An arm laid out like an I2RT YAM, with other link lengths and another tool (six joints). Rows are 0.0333 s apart.
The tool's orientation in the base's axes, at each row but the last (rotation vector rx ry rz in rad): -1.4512, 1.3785, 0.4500; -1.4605, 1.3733, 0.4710; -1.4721, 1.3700, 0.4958; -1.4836, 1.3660, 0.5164; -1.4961, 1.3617, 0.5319; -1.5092, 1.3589, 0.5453; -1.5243, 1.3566, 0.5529; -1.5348, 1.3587, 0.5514; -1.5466, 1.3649, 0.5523; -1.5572, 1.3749, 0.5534; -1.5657, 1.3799, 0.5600; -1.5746, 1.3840, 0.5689; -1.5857, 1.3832, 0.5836
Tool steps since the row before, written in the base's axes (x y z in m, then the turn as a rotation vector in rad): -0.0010, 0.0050, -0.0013, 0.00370, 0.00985, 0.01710; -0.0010, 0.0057, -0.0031, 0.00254, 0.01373, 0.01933; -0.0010, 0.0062, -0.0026, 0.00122, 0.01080, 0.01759; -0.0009, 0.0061, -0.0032, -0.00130, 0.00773, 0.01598; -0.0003, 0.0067, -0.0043, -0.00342, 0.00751, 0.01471; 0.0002, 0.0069, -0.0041, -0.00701, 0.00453, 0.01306; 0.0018, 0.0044, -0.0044, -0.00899, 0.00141, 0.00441; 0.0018, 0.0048, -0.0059, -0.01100, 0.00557, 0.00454; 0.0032, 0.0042, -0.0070, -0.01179, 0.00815, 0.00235; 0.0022, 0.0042, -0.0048, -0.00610, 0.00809, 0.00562; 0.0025, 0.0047, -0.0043, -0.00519, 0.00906, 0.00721; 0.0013, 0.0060, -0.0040, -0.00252, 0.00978, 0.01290; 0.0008, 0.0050, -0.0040, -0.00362, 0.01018, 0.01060
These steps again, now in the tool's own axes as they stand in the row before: -0.0017, 0.0024, 0.0044, -0.01800, -0.00838, 0.00296; -0.0005, 0.0032, 0.0057, -0.02207, -0.00752, 0.00498; -0.0011, 0.0030, 0.0060, -0.01956, -0.00614, 0.00272; -0.0005, 0.0030, 0.0063, -0.01741, -0.00370, -0.00007; 0.0003, 0.0028, 0.0075, -0.01681, -0.00131, -0.00038; 0.0002, 0.0022, 0.0077, -0.01498, 0.00224, -0.00329; 0.0021, 0.0004, 0.0061, -0.00680, 0.00687, -0.00296; 0.0031, 0.0010, 0.0071, -0.00947, 0.00911, 0.00008; 0.0046, -0.0001, 0.0075, -0.00914, 0.01086, 0.00306; 0.0024, 0.0000, 0.0063, -0.01030, 0.00440, 0.00296; 0.0018, -0.0005, 0.0066, -0.01186, 0.00308, 0.00329; 0.0006, 0.0005, 0.0073, -0.01622, -0.00129, 0.00191; 0.0010, 0.0008, 0.0063, -0.01481, 0.00052, 0.00309
